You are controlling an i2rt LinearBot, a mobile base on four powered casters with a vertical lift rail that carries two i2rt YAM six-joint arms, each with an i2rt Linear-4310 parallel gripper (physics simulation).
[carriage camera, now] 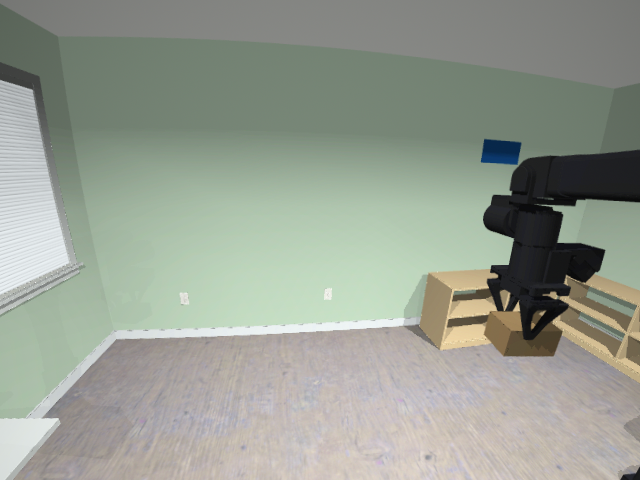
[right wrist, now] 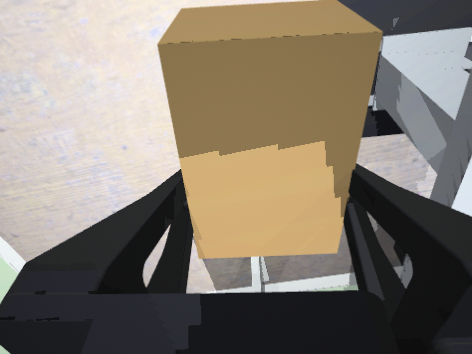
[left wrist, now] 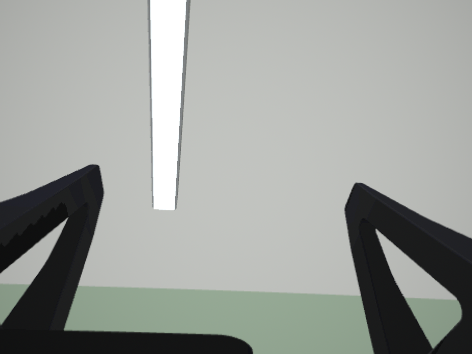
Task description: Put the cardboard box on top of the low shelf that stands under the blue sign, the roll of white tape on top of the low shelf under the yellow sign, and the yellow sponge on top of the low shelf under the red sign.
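Places are measured from the left arm's base along level axes (x back, y left, z down), in metres.
Pixels of known places: left gripper, fingertip midpoint: [left wrist: 229,187]; right gripper, fingertip midpoint: [carriage camera: 515,328] [right wrist: 265,174].
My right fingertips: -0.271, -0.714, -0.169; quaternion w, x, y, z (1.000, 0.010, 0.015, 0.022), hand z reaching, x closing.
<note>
Behind a point stands the place of what it marks, as x, y, z.
The brown cardboard box [carriage camera: 542,345] {-0.239, -0.743, -0.157} [right wrist: 270,100] {-0.268, -0.754, -0.185} is held off the floor between the fingers of my right gripper [carriage camera: 516,324] {-0.271, -0.714, -0.169} [right wrist: 265,174] {-0.271, -0.714, -0.169}, which is shut on it. In the carriage camera the box appears in front of the low wooden shelf [carriage camera: 434,304] {-1.955, -1.503, 0.747} under the blue sign [carriage camera: 500,151] {-2.243, -2.073, -0.648}, at the right, and hides part of it. The shelf's top is partly hidden by my right arm. My left gripper [left wrist: 229,187] {-0.039, -0.005, -0.442} is open and empty, with ceiling and green wall beyond it. The tape, the sponge, and the yellow and red signs do not show.
A second low wooden shelf [carriage camera: 615,289] {-1.728, -3.091, 0.498} stands at the right edge, partly behind the right arm. A white table corner [carriage camera: 25,431] {-0.466, 0.555, 0.387} shows at lower left, below a window [carriage camera: 31,180] {-1.456, 1.406, -0.348}. Wooden floor [carriage camera: 284,403] {-1.240, -0.189, 1.107} lies between. A ceiling light [left wrist: 167,100] {-0.357, 0.096, -0.970} shows in the left wrist view.
</note>
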